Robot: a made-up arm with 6 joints.
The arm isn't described. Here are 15 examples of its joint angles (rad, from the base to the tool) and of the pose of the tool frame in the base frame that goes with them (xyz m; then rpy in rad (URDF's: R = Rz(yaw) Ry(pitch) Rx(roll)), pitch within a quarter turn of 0, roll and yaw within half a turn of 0).
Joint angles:
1: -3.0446 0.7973 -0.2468 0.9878 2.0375 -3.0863
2: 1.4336 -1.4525 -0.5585 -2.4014 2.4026 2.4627
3: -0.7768 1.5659 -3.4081 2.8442 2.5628 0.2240
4: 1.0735 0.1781 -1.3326 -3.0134 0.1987 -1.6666
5: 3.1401 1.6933 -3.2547 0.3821 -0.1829 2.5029
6: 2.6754 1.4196 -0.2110 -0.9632 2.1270 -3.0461
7: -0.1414 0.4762 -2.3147 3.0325 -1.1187 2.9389
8: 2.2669 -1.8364 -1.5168 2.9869 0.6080 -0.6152
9: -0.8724 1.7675 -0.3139 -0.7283 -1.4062 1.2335
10: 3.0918 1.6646 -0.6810 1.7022 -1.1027 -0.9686
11: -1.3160 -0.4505 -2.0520 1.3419 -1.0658 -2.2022
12: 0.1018 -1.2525 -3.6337 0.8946 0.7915 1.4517
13: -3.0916 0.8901 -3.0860 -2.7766 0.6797 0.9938
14: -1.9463 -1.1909 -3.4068 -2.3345 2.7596 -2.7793
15: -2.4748 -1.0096 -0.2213 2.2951 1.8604 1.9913
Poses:
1: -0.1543 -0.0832 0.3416 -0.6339 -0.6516 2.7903
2: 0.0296 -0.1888 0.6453 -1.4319 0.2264 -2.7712
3: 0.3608 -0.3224 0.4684 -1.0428 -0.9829 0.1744
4: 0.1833 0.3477 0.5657 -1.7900 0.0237 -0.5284
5: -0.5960 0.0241 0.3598 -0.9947 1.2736 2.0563
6: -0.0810 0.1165 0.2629 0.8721 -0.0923 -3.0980
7: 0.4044 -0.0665 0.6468 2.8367 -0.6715 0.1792
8: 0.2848 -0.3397 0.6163 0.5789 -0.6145 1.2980
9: 0.1316 -0.0814 0.1077 -2.8650 0.6762 -1.9011
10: -0.1725 0.0893 0.1199 1.7360 0.3814 2.6919
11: -0.0822 -0.0007 0.8887 -0.3259 -1.0064 0.7857
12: -0.5822 -0.0512 0.4261 1.1131 -0.7708 -1.7634
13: -0.5111 -0.0251 0.7354 0.3533 -0.1222 -1.8650
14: 0.1249 0.4582 0.4601 2.2378 -0.9451 -1.2366
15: 0.0191 -0.0585 0.5985 0.5412 0.6274 -0.0268
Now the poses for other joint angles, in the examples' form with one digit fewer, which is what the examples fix.
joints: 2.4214 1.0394 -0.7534 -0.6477 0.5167 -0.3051
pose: -0.222 0.185 0.166 -2.676 0.628 -2.708
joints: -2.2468 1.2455 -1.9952 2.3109 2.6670 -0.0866
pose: -0.290 -0.450 0.338 -0.522 -0.118 -1.603
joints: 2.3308 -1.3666 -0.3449 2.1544 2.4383 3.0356
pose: 0.037 -0.137 0.607 1.261 0.633 -0.018
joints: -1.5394 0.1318 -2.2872 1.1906 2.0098 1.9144
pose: 0.084 -0.290 0.825 -2.977 1.022 -2.719
